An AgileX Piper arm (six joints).
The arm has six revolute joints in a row. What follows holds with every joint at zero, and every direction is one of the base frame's. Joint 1 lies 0.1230 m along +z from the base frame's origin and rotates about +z. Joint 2 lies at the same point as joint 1 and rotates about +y. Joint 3 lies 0.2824 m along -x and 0.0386 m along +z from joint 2 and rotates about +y. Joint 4 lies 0.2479 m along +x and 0.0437 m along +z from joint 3 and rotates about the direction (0.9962, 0, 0.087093). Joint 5 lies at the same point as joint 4 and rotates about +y. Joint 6 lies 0.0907 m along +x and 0.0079 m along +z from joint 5 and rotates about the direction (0.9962, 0, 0.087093). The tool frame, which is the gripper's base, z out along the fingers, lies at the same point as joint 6; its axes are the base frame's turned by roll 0.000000, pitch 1.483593 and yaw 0.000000 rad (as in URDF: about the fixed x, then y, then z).
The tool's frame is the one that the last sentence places.
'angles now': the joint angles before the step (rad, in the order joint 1, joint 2, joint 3, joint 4, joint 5, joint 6). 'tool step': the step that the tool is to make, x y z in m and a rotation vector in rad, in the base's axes. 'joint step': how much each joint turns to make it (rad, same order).
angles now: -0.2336 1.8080 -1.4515 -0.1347 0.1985 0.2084
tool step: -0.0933 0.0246 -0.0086 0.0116 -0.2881 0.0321
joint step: -0.0109 -0.3214 0.5360 -0.0003 -0.4967 0.0583
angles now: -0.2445 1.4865 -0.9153 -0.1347 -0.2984 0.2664
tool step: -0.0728 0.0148 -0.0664 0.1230 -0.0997 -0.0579
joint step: -0.0002 -0.1008 0.4456 0.1281 -0.4126 0.0268
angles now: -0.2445 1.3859 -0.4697 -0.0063 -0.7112 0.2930
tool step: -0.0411 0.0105 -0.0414 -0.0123 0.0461 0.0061
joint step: -0.0002 0.0055 0.2235 -0.0028 -0.1872 -0.0228
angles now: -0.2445 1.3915 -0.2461 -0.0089 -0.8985 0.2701
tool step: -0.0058 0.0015 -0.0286 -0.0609 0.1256 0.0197
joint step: 0.0002 0.1003 0.0490 0.0002 -0.0414 -0.0919
